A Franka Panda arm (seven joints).
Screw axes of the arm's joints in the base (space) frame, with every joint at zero. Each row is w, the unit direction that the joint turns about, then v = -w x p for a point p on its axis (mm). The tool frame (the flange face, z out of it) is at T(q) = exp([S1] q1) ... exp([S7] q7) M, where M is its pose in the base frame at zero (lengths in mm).
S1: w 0 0 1 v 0.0 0.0 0.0
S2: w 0 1 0 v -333.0 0.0 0.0
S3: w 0 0 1 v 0.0 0.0 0.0
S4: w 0 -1 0 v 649.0 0.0 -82.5
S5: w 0 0 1 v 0.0 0.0 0.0
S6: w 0 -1 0 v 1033.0 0.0 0.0
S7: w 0 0 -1 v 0.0 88.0 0.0
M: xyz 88.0 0.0 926.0 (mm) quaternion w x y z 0 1 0 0
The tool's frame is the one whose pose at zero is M.
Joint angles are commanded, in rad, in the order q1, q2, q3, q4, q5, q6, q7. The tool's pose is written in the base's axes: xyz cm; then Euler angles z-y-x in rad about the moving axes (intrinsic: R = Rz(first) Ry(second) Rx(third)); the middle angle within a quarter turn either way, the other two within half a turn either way. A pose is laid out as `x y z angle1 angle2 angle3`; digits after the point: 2 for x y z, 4 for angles.
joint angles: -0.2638, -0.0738, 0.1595, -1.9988, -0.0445, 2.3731, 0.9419
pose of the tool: 57.07 -5.80 53.96 -1.0709 -0.3015 -2.8028
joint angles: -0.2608, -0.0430, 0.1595, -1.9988, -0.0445, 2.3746, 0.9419
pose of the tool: 57.68 -5.79 52.22 -1.0616 -0.2809 -2.8246
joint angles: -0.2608, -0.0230, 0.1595, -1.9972, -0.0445, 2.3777, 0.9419
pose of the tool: 58.08 -5.89 51.19 -1.0585 -0.2696 -2.8355
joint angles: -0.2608, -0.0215, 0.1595, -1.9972, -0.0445, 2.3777, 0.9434
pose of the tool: 58.11 -5.89 51.11 -1.0597 -0.2681 -2.8362
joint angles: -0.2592, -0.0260, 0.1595, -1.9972, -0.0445, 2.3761, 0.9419
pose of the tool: 58.03 -5.78 51.35 -1.0572 -0.2708 -2.8346
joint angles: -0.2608, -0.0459, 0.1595, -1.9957, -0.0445, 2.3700, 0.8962
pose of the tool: 57.64 -5.78 52.49 -1.0166 -0.2962 -2.8367
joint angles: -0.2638, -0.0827, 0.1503, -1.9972, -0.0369, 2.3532, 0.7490
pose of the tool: 56.73 -6.29 54.30 -0.8885 -0.3490 -2.8683
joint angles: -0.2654, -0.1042, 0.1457, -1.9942, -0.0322, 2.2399, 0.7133
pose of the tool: 55.55 -6.50 54.27 -0.8448 -0.2920 -2.9433
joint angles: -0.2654, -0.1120, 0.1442, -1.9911, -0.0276, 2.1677, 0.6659
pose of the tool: 54.88 -6.51 54.02 -0.7920 -0.2513 -2.9949
